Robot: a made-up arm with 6 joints.
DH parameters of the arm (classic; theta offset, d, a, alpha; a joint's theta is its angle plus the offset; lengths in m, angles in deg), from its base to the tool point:
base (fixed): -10.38 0 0.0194 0
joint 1: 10.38 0.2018 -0.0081 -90
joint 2: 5.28 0 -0.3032 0
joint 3: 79.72 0.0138 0.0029 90
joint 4: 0 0.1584 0.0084 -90
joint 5: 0 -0.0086 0.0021 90
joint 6: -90 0.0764 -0.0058 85
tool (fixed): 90 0.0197 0 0
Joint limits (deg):
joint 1: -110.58..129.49
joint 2: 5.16..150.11
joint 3: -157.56..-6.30
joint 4: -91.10..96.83
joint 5: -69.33..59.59
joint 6: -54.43..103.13
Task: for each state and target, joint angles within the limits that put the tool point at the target. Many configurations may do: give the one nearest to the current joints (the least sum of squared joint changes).
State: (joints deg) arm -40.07 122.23 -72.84 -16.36 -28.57 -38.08
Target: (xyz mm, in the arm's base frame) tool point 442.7 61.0 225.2
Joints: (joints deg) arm 4.15 143.00 -92.39 -18.24 -29.91 -38.27
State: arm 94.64 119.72 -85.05 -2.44 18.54 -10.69
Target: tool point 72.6 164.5 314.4
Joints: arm 69.48 92.72 -45.47 -7.97 35.68 -10.38
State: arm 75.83 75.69 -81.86 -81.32 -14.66 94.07
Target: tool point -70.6 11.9 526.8
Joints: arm 119.96 58.94 -62.05 -91.10 -50.72 83.96
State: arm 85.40 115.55 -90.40 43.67 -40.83 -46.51
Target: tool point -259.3 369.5 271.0
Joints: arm 126.94 145.25 -110.96 38.47 -31.35 -49.65
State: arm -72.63 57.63 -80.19 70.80 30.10 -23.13
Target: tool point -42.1 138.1 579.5
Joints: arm -52.41 28.55 -87.34 71.11 21.52 -21.85
